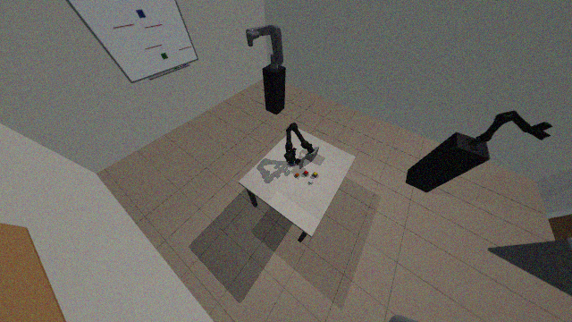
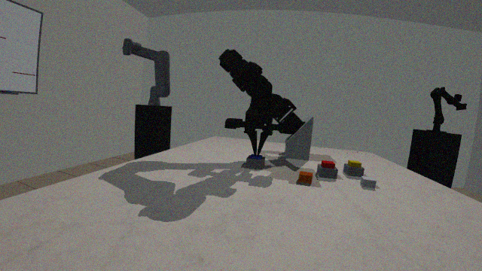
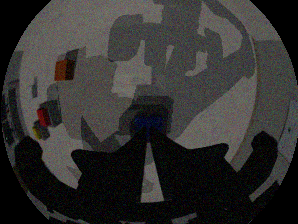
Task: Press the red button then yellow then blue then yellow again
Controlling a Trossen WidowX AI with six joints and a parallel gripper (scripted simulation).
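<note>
Right now the blue button is 1 cm below my gripper tip. Round my gripper tip: orange block: 9 cm ahead, 13 cm to the left, 2 cm below; red button: 2 cm ahead, 20 cm to the left; yellow button: 2 cm behind, 30 cm to the left.
</note>
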